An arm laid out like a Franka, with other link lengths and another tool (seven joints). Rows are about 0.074 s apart.
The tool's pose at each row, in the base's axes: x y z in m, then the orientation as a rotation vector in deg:
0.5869 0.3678 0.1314 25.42 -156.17 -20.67
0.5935 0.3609 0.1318 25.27 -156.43 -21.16
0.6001 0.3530 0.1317 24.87 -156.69 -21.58
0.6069 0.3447 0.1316 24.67 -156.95 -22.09
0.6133 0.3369 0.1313 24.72 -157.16 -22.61
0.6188 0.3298 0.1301 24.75 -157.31 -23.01
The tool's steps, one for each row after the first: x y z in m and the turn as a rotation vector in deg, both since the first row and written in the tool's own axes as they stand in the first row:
-0.0033 -0.0079 -0.0042 -0.29 -0.35 0.04
-0.0065 -0.0169 -0.0081 -0.56 -0.68 0.26
-0.0097 -0.0263 -0.0122 -0.87 -1.04 0.32
-0.0127 -0.0352 -0.0159 -1.16 -1.36 0.21
-0.0155 -0.0435 -0.0182 -1.38 -1.60 0.14

